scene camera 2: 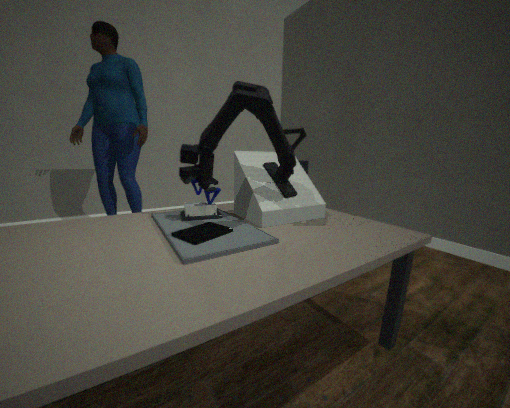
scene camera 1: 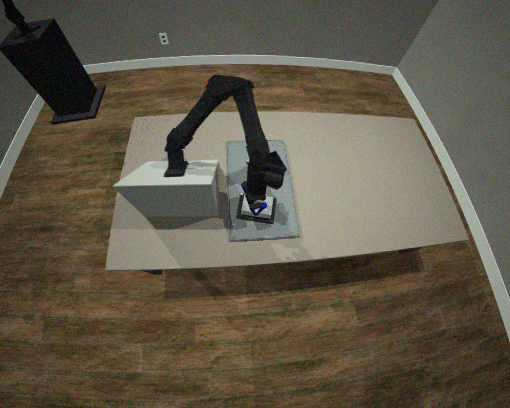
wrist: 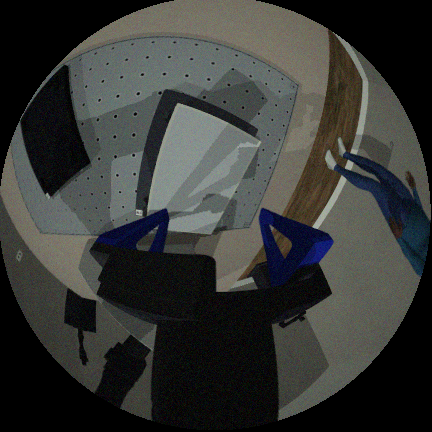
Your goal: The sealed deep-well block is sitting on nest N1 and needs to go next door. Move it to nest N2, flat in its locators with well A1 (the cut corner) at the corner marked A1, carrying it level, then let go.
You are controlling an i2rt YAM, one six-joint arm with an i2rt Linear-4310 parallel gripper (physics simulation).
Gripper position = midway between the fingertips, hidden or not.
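Observation:
In the wrist view, my gripper (wrist: 213,213) is open and touching a white block (wrist: 202,158); a black nest (wrist: 54,148) is visible there as well. Scene camera 2 also shows the nest (scene camera 2: 198,234).

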